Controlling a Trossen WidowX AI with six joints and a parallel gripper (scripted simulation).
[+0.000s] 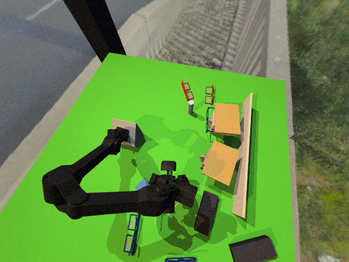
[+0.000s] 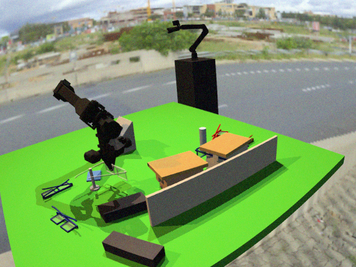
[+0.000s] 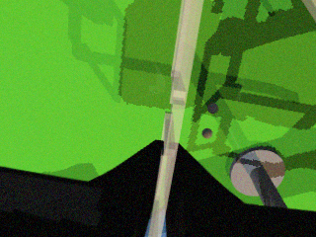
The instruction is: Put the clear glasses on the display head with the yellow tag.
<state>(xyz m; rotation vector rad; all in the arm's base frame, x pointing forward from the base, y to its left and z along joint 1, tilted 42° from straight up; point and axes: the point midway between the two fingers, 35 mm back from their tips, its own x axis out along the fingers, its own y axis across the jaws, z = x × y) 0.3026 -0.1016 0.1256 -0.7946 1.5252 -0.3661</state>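
Right now my gripper tip is 110 mm past the blue tile, 60 mm above it and 50 mm to the left of it. From my gripper tip the other things lie so: post 80 mm to the right, 40 mm below, 20 mm behind; then brown display head 170 mm to the left, 160 mm ahead; then beige wall 290 mm ahead, 280 mm to the left.
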